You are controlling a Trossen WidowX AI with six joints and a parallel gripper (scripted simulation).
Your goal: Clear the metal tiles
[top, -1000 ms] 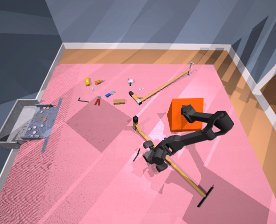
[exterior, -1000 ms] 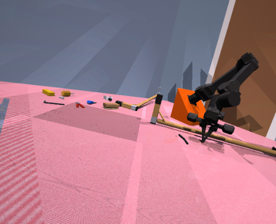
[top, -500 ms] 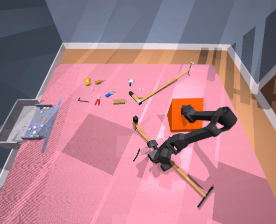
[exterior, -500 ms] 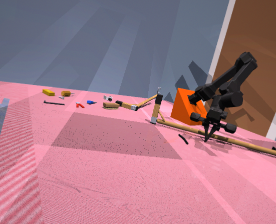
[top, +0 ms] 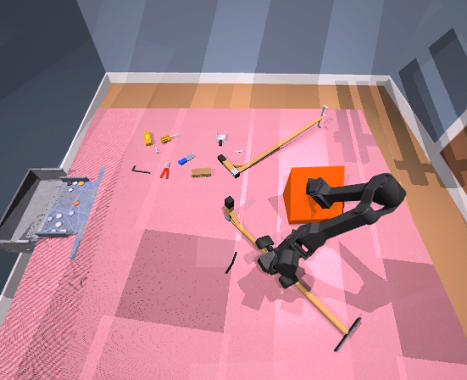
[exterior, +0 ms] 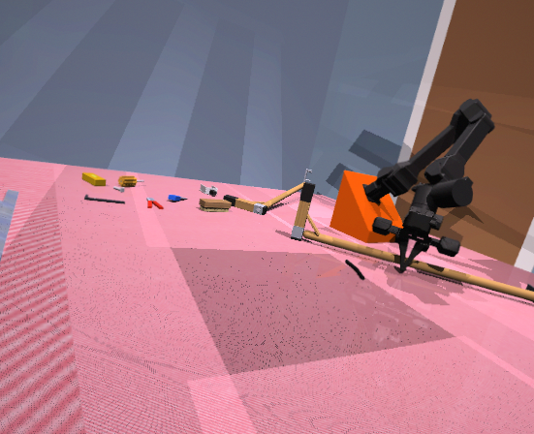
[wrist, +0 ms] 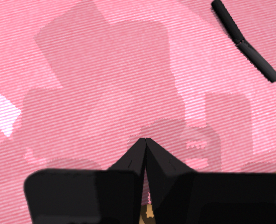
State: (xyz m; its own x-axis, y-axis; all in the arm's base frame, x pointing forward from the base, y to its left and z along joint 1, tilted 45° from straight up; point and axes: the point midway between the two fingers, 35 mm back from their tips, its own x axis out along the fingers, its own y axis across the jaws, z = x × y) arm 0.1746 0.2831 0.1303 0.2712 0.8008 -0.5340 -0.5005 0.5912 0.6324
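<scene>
The long scraper lies 60 mm behind my gripper tip, 60 mm above it and 20 mm to the right of it. From my gripper tip the other things lie so: wooden block: 440 mm to the right, 270 mm ahead, 10 mm above; then black strip: 120 mm ahead, 30 mm to the right; then blue tool: 530 mm to the right, 360 mm ahead.
</scene>
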